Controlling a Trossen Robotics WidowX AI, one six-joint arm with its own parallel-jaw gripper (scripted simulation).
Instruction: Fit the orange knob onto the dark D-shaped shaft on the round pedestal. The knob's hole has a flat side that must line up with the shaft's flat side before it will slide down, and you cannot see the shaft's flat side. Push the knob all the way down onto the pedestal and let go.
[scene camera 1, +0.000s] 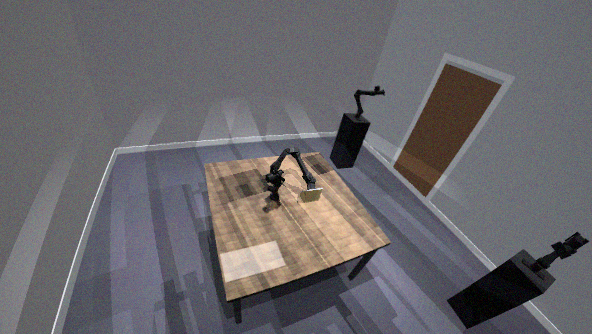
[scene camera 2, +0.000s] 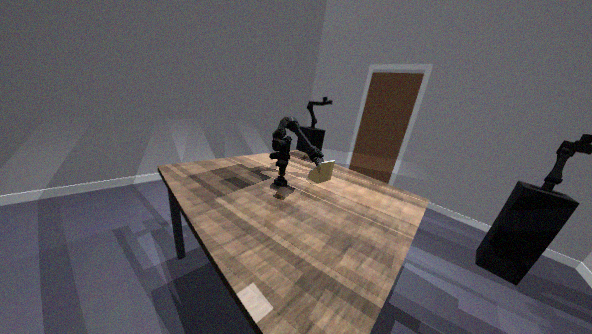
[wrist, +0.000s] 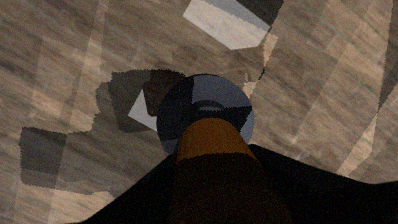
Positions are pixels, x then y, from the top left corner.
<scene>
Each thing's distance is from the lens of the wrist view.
my gripper (wrist: 212, 156): 0.11 m
round pedestal (wrist: 199, 96): 0.14 m
</scene>
